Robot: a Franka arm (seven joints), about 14 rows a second.
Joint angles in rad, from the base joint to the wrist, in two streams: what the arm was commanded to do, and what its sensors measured. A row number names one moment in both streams.
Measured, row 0: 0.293, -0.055, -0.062, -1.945, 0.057, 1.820, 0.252
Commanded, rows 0 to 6: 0.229, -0.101, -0.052, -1.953, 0.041, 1.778, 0.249; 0.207, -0.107, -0.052, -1.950, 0.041, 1.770, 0.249; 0.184, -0.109, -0.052, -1.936, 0.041, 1.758, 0.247; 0.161, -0.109, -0.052, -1.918, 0.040, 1.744, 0.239; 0.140, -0.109, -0.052, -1.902, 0.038, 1.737, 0.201; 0.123, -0.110, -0.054, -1.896, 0.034, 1.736, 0.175; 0.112, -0.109, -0.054, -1.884, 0.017, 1.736, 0.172
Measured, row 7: 0.144, -0.108, -0.064, -1.912, 0.051, 1.761, 0.203
